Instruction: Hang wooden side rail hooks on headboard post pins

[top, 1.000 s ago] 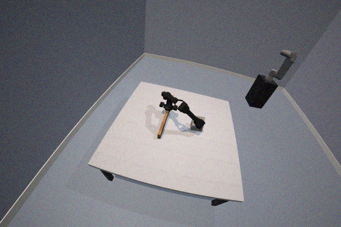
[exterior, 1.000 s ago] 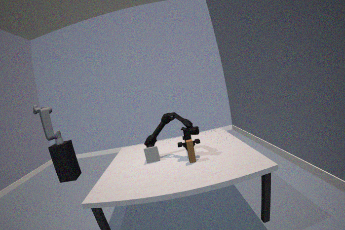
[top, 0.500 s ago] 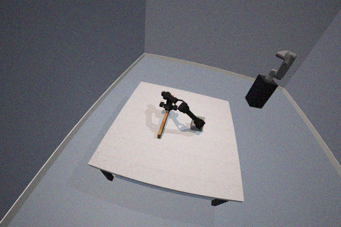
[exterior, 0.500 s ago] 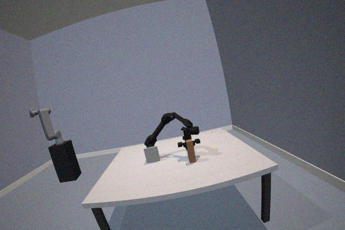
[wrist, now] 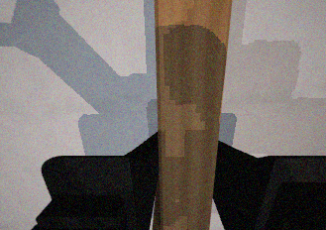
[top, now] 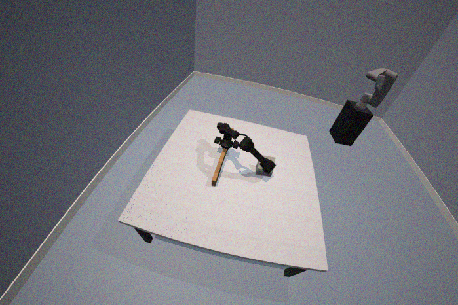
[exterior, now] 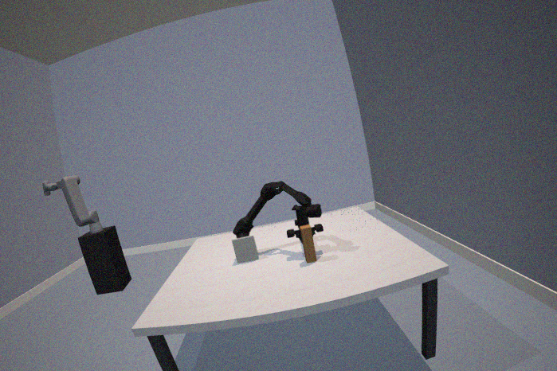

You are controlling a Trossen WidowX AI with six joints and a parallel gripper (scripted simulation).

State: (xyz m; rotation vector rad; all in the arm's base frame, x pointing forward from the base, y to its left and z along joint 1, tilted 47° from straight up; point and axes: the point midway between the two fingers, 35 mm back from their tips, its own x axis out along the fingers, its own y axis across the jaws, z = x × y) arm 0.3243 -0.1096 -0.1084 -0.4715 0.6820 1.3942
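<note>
The wooden headboard post lies 1 cm behind my gripper tip, 10 cm to the right of it and 4 cm above it.
</note>
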